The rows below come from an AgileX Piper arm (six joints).
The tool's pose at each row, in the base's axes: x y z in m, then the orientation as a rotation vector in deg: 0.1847, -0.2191, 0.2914, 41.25, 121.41, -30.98; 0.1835, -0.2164, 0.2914, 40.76, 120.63, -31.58; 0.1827, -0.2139, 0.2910, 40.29, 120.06, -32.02; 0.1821, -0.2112, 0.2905, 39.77, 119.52, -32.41; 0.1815, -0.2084, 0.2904, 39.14, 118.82, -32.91; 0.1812, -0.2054, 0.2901, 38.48, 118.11, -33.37; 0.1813, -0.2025, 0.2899, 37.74, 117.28, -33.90; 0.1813, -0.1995, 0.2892, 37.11, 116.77, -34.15; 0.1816, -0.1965, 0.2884, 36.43, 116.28, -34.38; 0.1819, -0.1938, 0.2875, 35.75, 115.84, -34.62; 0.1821, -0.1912, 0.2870, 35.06, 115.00, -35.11; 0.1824, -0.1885, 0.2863, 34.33, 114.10, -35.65
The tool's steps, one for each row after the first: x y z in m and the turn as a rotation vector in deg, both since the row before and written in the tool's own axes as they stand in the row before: 0.0014, 0.0012, -0.0023, 0.22, -0.93, -0.23; 0.0015, 0.0014, -0.0017, 0.12, -0.72, -0.24; 0.0015, 0.0017, -0.0017, 0.07, -0.70, -0.26; 0.0011, 0.0017, -0.0020, 0.10, -0.89, -0.32; 0.0012, 0.0021, -0.0019, 0.07, -0.91, -0.32; 0.0008, 0.0023, -0.0016, 0.09, -1.05, -0.36; 0.0013, 0.0023, -0.0015, -0.07, -0.70, -0.30; 0.0012, 0.0026, -0.0013, -0.11, -0.70, -0.33; 0.0012, 0.0024, -0.0011, -0.10, -0.66, -0.36; 0.0008, 0.0022, -0.0013, 0.09, -1.03, -0.32; 0.0010, 0.0023, -0.0012, 0.11, -1.10, -0.35
